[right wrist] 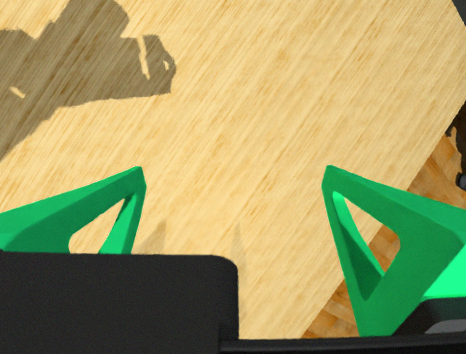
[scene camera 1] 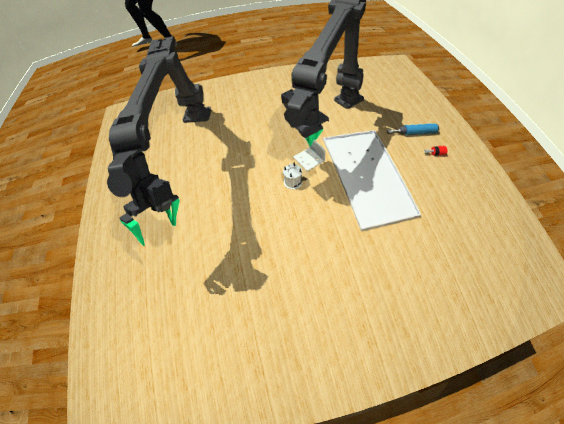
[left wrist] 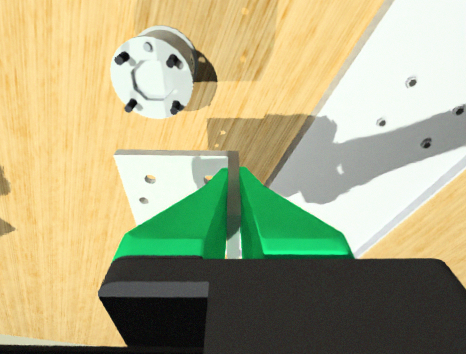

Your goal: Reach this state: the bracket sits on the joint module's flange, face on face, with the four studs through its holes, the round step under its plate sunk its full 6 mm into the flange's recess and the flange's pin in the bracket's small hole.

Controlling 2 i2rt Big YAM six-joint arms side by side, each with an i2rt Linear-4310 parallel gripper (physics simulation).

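Frame: origin at the left arm's base, x ahead, y left, z up, level; millimetres.
Seen in the pictures: left gripper, fingertip midpoint: [scene camera 1: 310,144] [left wrist: 233,177]; right gripper, fingertip midpoint: [right wrist: 233,176] [scene camera 1: 158,235]; left arm's base, link origin: [scene camera 1: 348,100]; right arm's base, link origin: [scene camera 1: 197,115].
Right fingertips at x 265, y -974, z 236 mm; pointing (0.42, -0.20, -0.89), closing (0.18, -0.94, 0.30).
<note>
Pixels of each thing's middle, then the offset from my right fingertips to it. Level surfaces: height alone.
- joint module, body centre: [left wrist: 158,73] [scene camera 1: 292,175] 60 mm back, 468 mm left, 199 mm down
- bracket, body centre: [left wrist: 178,220] [scene camera 1: 309,154] 8 mm back, 493 mm left, 76 mm down
- white tray, body centre: [left wrist: 362,176] [scene camera 1: 369,174] 92 mm ahead, 695 mm left, 228 mm down
- blue-handled tool, body centre: [scene camera 1: 414,129] 59 mm ahead, 1028 mm left, 216 mm down
- red-and-black tool, body centre: [scene camera 1: 435,150] 191 mm ahead, 999 mm left, 219 mm down
- table, surface height: 236 mm down
The joint module [scene camera 1: 292,176] [left wrist: 162,82] stands upright on the table, its flange up, with four dark studs, a recess in the middle and a small pin near the rim. The bracket [scene camera 1: 307,159] [left wrist: 170,167] is a light L-shaped part. My left gripper [scene camera 1: 312,142] [left wrist: 233,177] is shut on its upright wall, and its plate with holes lies roughly level. The bracket is held above the table, beside the module and apart from it. Its underside step is hidden, and the fingers cover part of the plate. My right gripper [scene camera 1: 159,235] [right wrist: 233,176] is open and empty, at the picture's left.
A white tray [scene camera 1: 390,223] [left wrist: 425,197] with several small nuts lies to the right of the module. A blue-handled tool [scene camera 1: 421,129] and a red-and-black tool [scene camera 1: 439,150] lie beyond it. Arm shadows fall across the tray and the table [scene camera 1: 320,310].
</note>
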